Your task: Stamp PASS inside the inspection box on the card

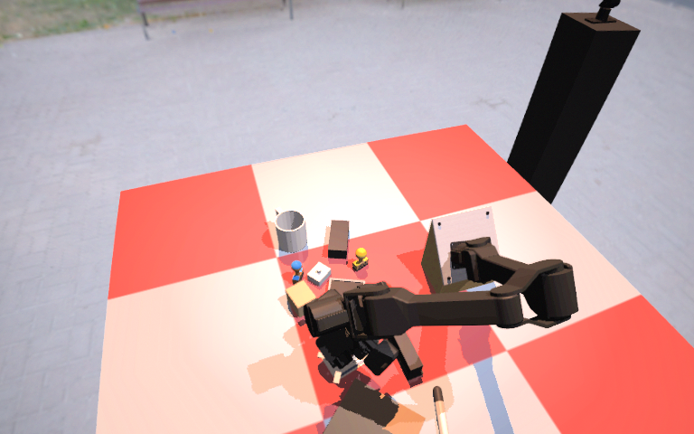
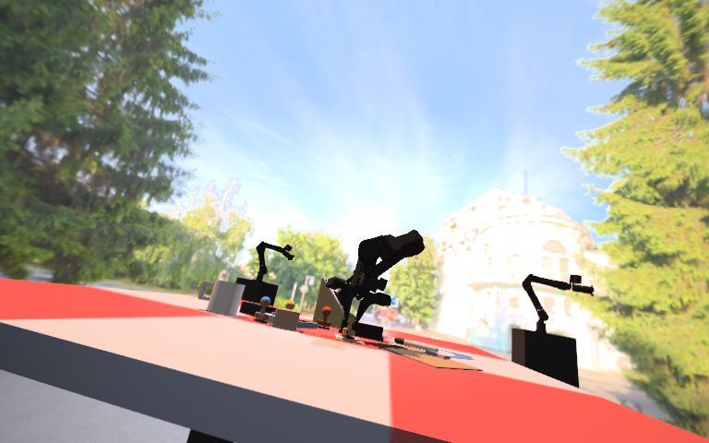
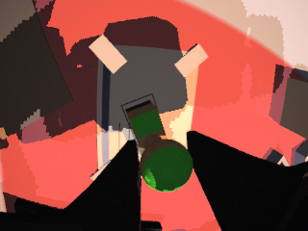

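Now: gripper tip 1 cm past the green-knobbed PASS stamp and 2 cm above it. Round my gripper tip: card 4 cm below; then red-knobbed stamp 12 cm behind, 12 cm to the right, 2 cm below; then dark bar 12 cm behind, 1 cm to the left, 3 cm below.
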